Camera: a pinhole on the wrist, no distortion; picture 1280 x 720 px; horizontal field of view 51.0 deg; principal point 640.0 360.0 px. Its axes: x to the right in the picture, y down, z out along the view. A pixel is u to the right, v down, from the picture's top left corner.
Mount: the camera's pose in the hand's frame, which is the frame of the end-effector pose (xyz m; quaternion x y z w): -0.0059 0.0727 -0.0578 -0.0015 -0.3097 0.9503 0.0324
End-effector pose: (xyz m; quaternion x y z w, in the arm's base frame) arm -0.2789 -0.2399 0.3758 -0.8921 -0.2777 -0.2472 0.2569
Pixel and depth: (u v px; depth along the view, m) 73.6 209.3 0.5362
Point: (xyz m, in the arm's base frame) -0.1343 0.2292 0.2625
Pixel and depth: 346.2 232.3 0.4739
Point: -0.2195 0.1274 0.2237
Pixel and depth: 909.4 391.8 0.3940
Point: -0.3714 -0.0065 0.1813
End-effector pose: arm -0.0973 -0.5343 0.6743 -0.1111 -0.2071 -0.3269 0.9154
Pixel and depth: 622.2 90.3 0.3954
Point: -0.2573 -0.5004 0.9530
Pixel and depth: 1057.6 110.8 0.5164
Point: -0.4391 -0.4068 0.9788
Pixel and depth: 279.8 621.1 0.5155
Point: -0.3147 -0.7405 1.0122
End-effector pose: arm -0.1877 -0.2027 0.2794 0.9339 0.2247 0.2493 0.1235
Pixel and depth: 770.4 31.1 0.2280
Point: -0.1330 -0.2229 0.1270
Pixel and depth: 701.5 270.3 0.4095
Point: -0.1138 -0.1266 -0.0283
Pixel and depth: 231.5 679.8 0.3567
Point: -0.1017 0.0036 0.0922
